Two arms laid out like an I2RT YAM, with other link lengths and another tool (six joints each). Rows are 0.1 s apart.
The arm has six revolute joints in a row. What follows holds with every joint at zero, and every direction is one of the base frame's.
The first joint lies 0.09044 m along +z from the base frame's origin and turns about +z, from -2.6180 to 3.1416 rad.
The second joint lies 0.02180 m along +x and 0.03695 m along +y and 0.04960 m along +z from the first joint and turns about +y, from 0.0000 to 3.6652 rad.
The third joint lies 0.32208 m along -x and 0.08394 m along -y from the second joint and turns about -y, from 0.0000 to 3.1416 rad.
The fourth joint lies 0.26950 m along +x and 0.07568 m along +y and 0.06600 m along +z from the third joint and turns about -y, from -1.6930 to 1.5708 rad.
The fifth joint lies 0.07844 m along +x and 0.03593 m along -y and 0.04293 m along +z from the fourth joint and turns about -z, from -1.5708 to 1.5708 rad.
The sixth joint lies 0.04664 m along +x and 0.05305 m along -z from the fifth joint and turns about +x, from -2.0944 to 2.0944 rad.
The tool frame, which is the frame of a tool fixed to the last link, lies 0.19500 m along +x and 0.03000 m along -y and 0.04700 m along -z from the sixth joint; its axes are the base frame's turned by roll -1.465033, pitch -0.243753 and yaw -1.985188 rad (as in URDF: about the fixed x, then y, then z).
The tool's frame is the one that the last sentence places.
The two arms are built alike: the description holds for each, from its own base.
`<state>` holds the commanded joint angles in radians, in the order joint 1, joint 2, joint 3, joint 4, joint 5, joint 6, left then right.
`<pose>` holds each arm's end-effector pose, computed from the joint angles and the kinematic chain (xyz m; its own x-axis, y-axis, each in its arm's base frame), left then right.
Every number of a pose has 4 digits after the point.
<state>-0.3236 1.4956 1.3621 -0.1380 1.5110 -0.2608 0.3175 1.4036 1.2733 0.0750 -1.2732 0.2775</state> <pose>0.2147 -0.3367 0.4308 -0.5207 0.5358 0.6647 -0.6873 0.1988 -0.6987 0.3162 0.3345 0.4155 0.9263 -0.3729 -0.0535 -0.0647 -0.0175 -0.9978</pose>
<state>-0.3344 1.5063 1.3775 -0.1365 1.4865 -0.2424 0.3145 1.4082 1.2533 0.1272 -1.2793 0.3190</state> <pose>0.2203 -0.3427 0.4301 -0.5443 0.5296 0.6506 -0.6715 0.1900 -0.7163 0.3173 0.3348 0.4129 0.9263 -0.3700 -0.0707 -0.0800 -0.0098 -0.9968</pose>
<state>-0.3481 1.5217 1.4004 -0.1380 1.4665 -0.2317 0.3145 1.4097 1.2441 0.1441 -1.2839 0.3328</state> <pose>0.2249 -0.3494 0.4309 -0.5585 0.5265 0.6410 -0.6596 0.1866 -0.7281 0.3165 0.3352 0.4109 0.9274 -0.3657 -0.0786 -0.0878 -0.0085 -0.9961</pose>
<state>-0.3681 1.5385 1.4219 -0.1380 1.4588 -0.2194 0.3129 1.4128 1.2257 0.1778 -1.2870 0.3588</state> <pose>0.2251 -0.3567 0.4316 -0.5625 0.5355 0.6299 -0.6447 0.1928 -0.7397 0.3170 0.3353 0.4067 0.9267 -0.3642 -0.0931 -0.1021 -0.0056 -0.9948</pose>
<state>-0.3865 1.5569 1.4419 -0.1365 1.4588 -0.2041 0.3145 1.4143 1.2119 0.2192 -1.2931 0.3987</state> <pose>0.2245 -0.3631 0.4316 -0.5633 0.5494 0.6172 -0.6279 0.2009 -0.7519 0.3150 0.3365 0.4062 0.9279 -0.3563 -0.1095 -0.1171 0.0003 -0.9931</pose>
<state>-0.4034 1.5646 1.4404 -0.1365 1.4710 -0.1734 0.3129 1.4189 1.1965 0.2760 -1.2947 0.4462</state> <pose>0.2186 -0.3667 0.4279 -0.5587 0.5709 0.6015 -0.6068 0.2130 -0.7658 0.3162 0.3371 0.4061 0.9266 -0.3548 -0.1244 -0.1294 0.0097 -0.9915</pose>
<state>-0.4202 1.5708 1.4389 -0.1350 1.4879 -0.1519 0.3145 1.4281 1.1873 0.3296 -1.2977 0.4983</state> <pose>0.2112 -0.3694 0.4256 -0.5469 0.5945 0.5895 -0.5895 0.2266 -0.7754 0.3167 0.3390 0.4063 0.9261 -0.3484 -0.1446 -0.1478 0.0174 -0.9889</pose>
